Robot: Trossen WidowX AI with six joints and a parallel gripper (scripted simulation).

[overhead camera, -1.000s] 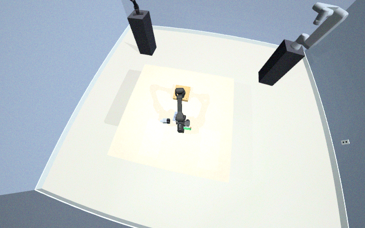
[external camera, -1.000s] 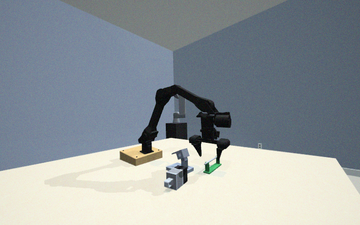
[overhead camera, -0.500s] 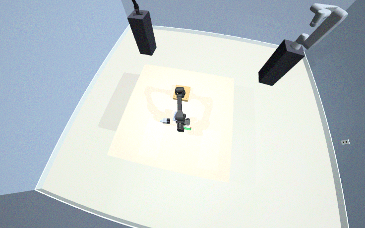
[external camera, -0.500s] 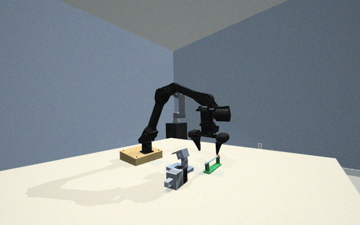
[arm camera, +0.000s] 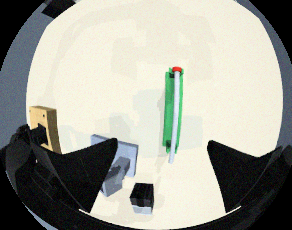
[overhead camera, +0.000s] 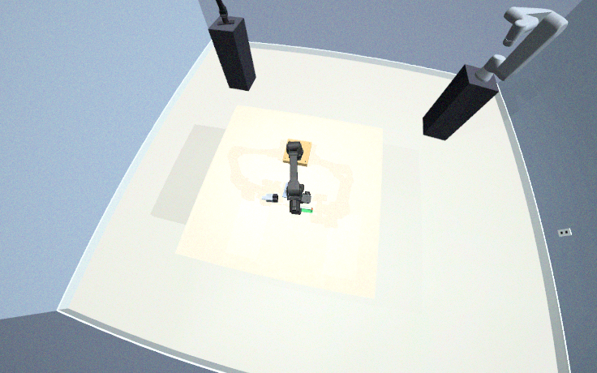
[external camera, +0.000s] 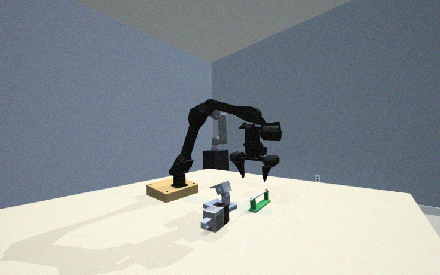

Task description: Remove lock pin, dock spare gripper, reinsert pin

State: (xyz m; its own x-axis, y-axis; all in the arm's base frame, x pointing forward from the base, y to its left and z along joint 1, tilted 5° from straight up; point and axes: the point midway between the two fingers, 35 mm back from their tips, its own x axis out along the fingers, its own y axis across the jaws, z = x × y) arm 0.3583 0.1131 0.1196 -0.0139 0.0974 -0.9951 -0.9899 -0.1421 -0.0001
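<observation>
Right now the spare gripper is 21 cm to the right of my gripper tip and 8 cm below it. From my gripper tip the other things lie so: green cradle: 1 cm ahead, 3 cm to the left, 8 cm below; grey mount: 9 cm behind, 9 cm to the right, 6 cm below.
</observation>
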